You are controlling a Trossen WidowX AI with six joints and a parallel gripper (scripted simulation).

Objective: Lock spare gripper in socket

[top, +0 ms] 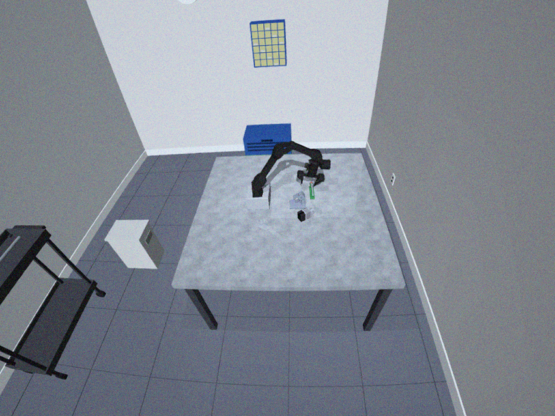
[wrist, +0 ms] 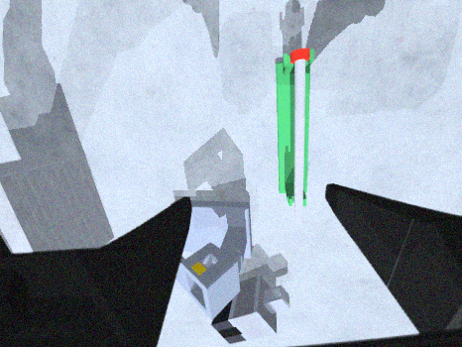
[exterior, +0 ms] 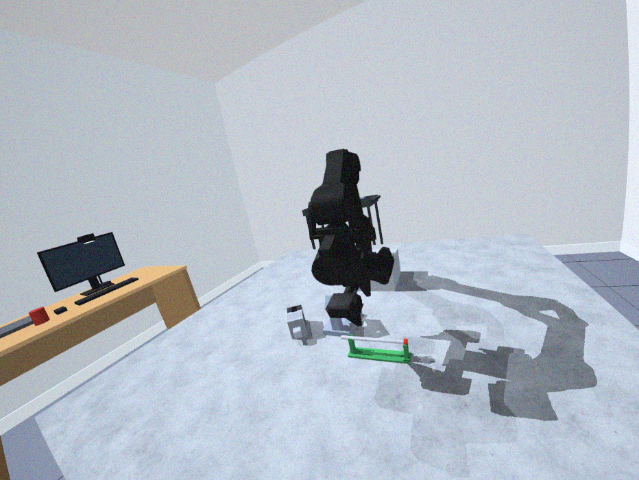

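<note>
The spare gripper is 21 cm to the right of my gripper tip, 7 cm below it and 4 cm behind it. Round my gripper tip: green cradle (8 cm below, 3 cm to the left, 3 cm ahead); then mount (9 cm to the right, 7 cm behind, 5 cm below).
</note>
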